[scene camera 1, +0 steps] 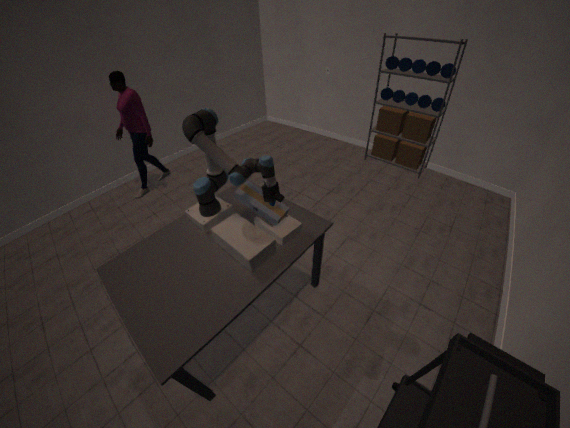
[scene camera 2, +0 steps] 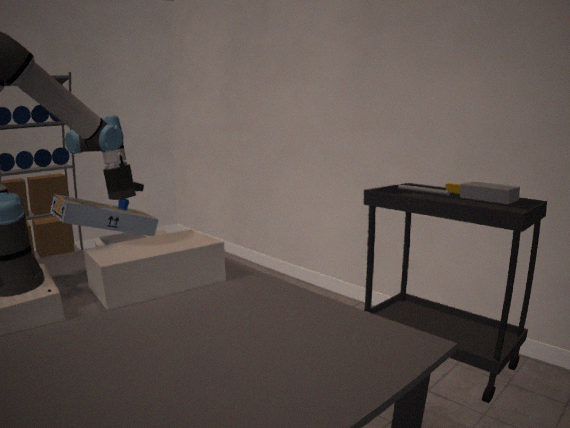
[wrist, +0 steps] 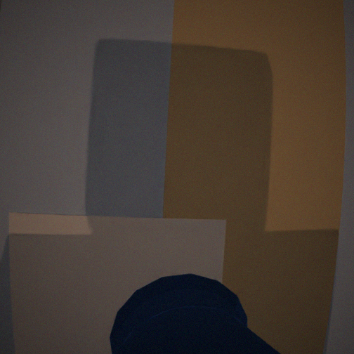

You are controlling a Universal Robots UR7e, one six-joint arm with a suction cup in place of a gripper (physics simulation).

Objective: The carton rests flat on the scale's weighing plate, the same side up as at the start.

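Frame: origin at the arm's base, x down, y left, z ahead, level; millimetres.
Where they show: hand, its tool point: (scene camera 1: 273, 205) (scene camera 2: 125, 211); arm's base, origin of its link: (scene camera 1: 210, 209) (scene camera 2: 17, 284).
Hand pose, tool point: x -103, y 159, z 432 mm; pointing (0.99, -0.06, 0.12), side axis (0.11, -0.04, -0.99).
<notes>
Each offset is from my tool point to the centre of the thing. Level surfaces: height alone.
The carton @[dy -12, dx +1, dz -82 mm] (scene camera 1: 254, 201) (scene camera 2: 107, 218) (wrist: 215, 125) is long and grey-blue with a tan strip along its top and a pale label in the wrist view. It hangs tilted from my suction gripper (scene camera 1: 273, 202) (scene camera 2: 123, 204) (wrist: 180, 315), whose blue cup is on its top face. In scene camera 2 its left end is higher than its right, and its side arrows point up. It is in the air over the pale scale @[dy -6, dx +132, dz +30 mm] (scene camera 1: 291, 230) (scene camera 2: 106, 241) at the table's far end. The carton hides most of the weighing plate in scene camera 1.
A large pale block @[dy -251, dx +118, dz -53 mm] (scene camera 1: 240, 234) (scene camera 2: 165, 270) stands beside the scale on the table @[dx +176 mm] (scene camera 1: 170, 280) (scene camera 2: 280, 350). A dark cart (scene camera 1: 500, 360) (scene camera 2: 450, 212), a storage rack (scene camera 1: 424, 76) and a person in pink (scene camera 1: 133, 111) are away from the table.
</notes>
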